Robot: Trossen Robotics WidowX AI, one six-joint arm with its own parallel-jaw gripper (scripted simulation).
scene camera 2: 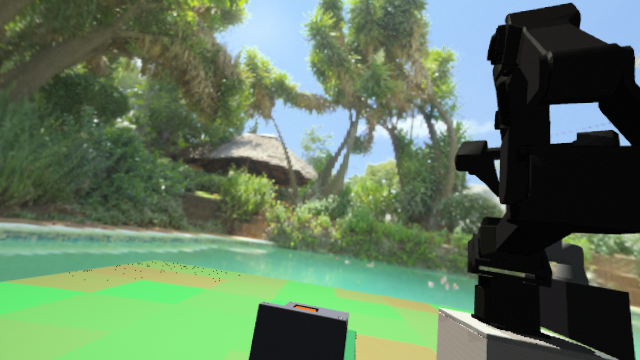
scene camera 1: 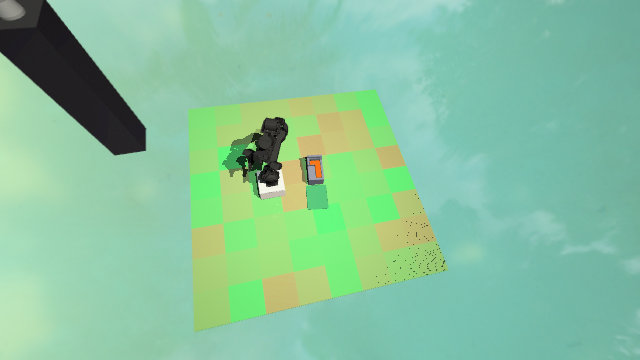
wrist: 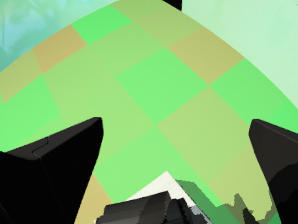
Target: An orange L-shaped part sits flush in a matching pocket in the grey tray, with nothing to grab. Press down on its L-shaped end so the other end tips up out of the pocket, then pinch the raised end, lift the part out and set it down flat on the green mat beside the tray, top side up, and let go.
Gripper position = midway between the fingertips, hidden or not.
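Observation:
My gripper [scene camera 2: 529, 196] is empty, it's holding nothing, and it's open. You'd find my gripper in the wrist view [wrist: 179, 127] as well.

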